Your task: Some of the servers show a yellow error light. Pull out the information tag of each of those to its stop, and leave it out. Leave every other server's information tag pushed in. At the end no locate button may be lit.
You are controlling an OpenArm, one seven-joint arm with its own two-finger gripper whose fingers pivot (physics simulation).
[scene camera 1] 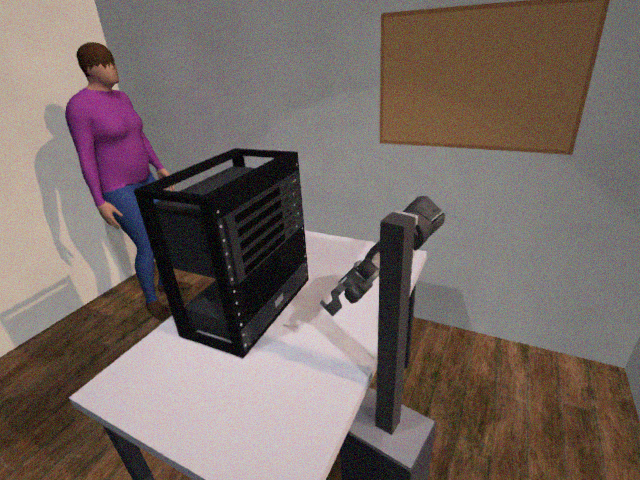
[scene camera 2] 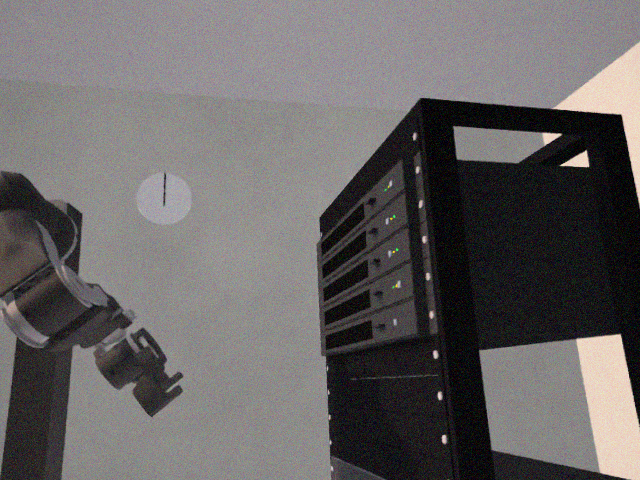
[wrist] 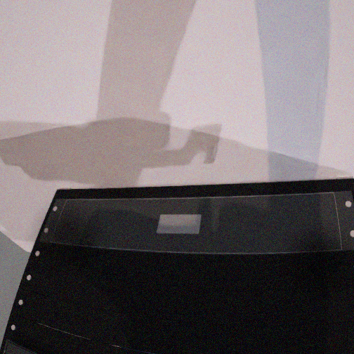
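Observation:
Five dark servers are stacked in the upper rack. In scene camera 2, the top server (scene camera 2: 381, 201) shows greenish lights. The second (scene camera 2: 398, 230), third (scene camera 2: 400, 264) and fourth (scene camera 2: 403, 295) show small yellow and green lights beside a whitish spot. The lowest (scene camera 2: 405, 322) shows a whitish spot. A small dark part sticks out of each front; I cannot tell how far any information tag is out, or whether a locate button is lit. My gripper (scene camera 1: 330, 308) (scene camera 2: 178, 382) is open and empty, in front of the rack and lower than the servers; its fingers do not show in the wrist view.
The black rack (scene camera 1: 223, 268) (scene camera 2: 462, 310) (wrist: 25, 290) stands on the white table (scene camera 1: 222, 413) (wrist: 55, 60). A grey panel with a light label (scene camera 1: 279, 299) (wrist: 179, 224) is at its bottom. The arm's column (scene camera 1: 395, 320) stands at the table edge. A person (scene camera 1: 111, 134) stands behind the rack.

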